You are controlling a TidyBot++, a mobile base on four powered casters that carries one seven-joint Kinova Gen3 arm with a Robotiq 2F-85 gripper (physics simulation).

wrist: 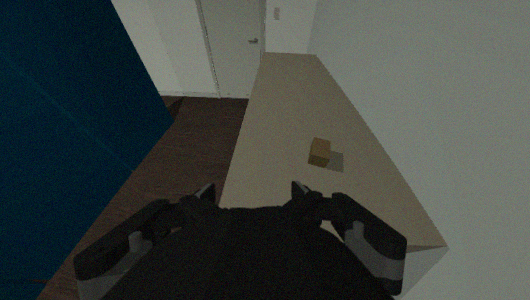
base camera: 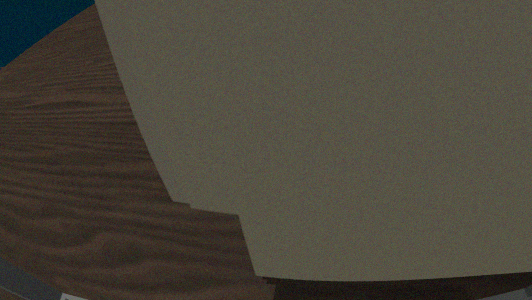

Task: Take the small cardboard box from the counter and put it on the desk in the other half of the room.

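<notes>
The small cardboard box sits on the beige counter top in the wrist view, right of the middle, with its shadow to its right. My gripper is open, its two fingertips wide apart with no object between them. The box lies beyond the fingertips and to their right. In the base camera view the side of the counter fills most of the picture, close in front of the base. The desk does not show in either view.
A dark blue partition stands on the left. Dark wood floor runs between it and the counter. A white door is at the far end. A pale wall borders the counter on the right.
</notes>
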